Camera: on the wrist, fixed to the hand. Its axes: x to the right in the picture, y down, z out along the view.
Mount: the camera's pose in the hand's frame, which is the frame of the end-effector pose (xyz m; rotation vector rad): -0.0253 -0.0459 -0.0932 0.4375 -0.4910 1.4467
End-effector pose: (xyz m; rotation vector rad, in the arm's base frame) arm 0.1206 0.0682 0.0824 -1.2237 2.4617 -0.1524
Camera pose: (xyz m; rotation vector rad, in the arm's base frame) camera 0.1326 0.0531 0.1876 0.7179 2.0890 0.0274
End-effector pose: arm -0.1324 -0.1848 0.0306 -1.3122 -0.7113 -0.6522
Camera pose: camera -0.1749 -0.2829 0.0290 -1.2097 -0.1116 0.9597
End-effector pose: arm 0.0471 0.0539 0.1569 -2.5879 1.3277 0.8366
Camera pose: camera 0.1104 0.0683 0.2419 -0.7033 2.6305 0.9697
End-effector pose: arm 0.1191 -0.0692 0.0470 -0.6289 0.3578 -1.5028
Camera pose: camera 0.0259 -0.0573 -0.0040 -0.2155 0.0270 -0.0013
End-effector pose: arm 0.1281 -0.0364 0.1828 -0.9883 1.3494 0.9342
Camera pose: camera 0.1406 -0.1387 0.2111 0.7229 1.6271 1.6366
